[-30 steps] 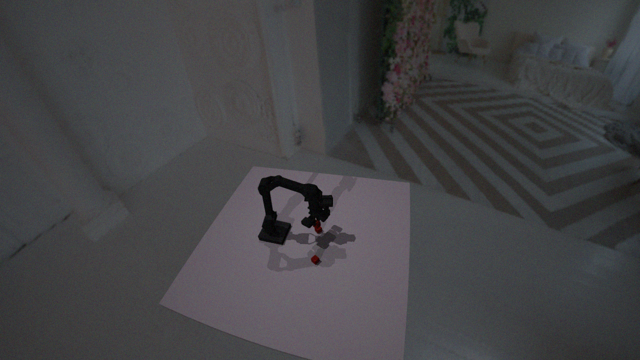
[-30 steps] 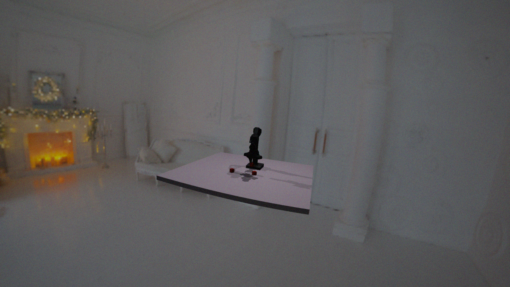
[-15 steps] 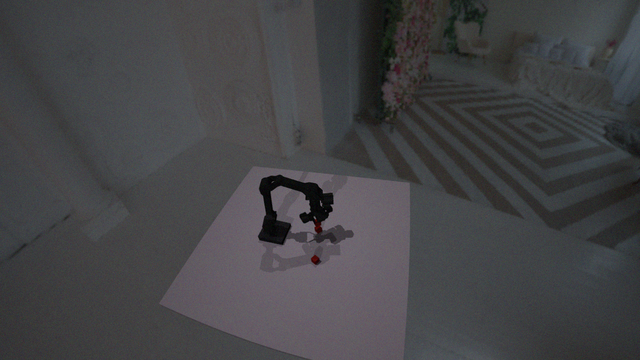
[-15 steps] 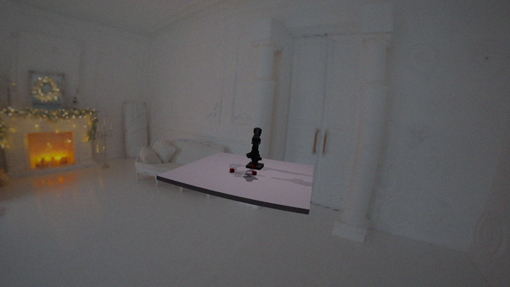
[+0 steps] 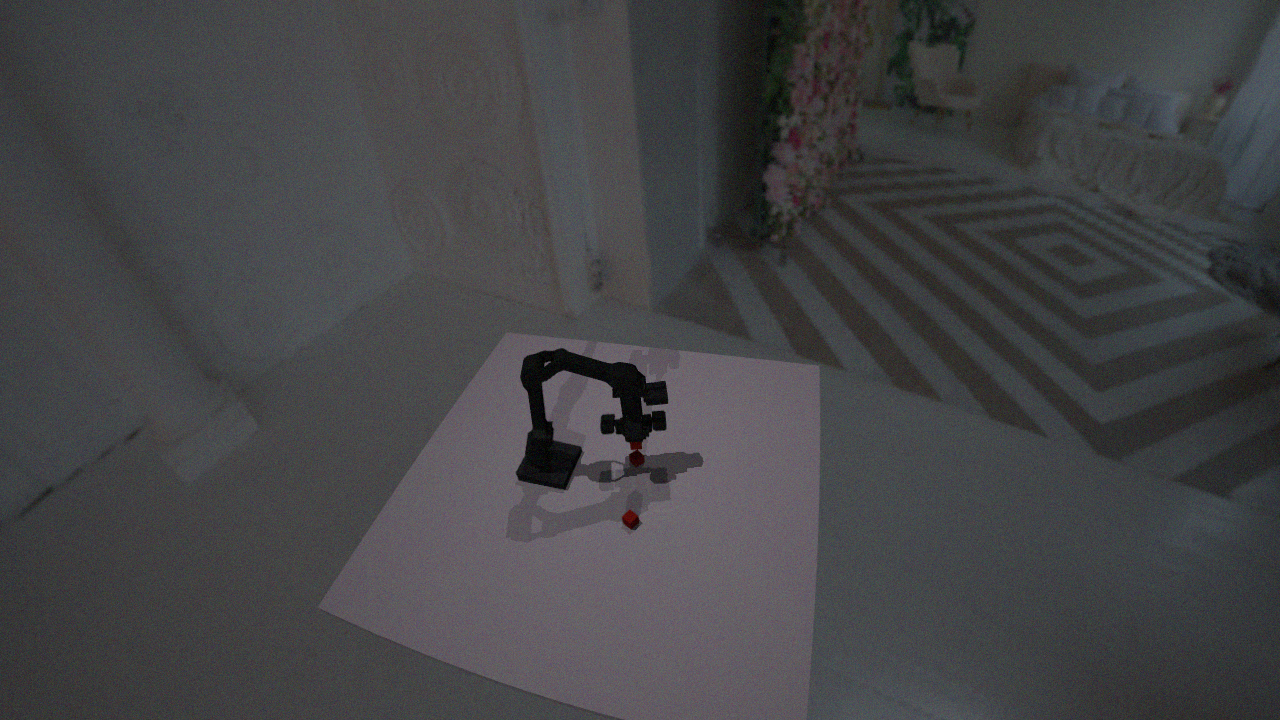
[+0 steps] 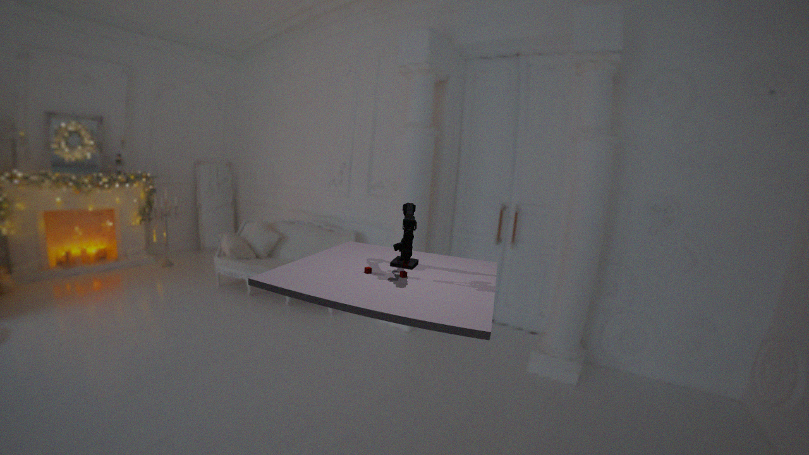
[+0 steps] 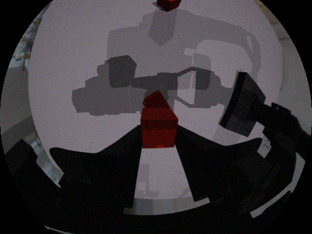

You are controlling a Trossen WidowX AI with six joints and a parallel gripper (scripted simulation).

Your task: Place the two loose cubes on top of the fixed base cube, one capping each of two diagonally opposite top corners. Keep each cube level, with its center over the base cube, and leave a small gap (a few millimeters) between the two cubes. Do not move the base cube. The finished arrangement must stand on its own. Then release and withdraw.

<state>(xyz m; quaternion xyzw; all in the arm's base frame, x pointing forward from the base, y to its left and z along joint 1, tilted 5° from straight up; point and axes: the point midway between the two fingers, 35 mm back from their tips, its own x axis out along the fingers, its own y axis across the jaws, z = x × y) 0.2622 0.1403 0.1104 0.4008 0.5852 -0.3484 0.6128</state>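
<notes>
Right now the red cube is 220 mm to the right of my gripper tip, 80 mm ahead of it and 70 mm below it.
</notes>
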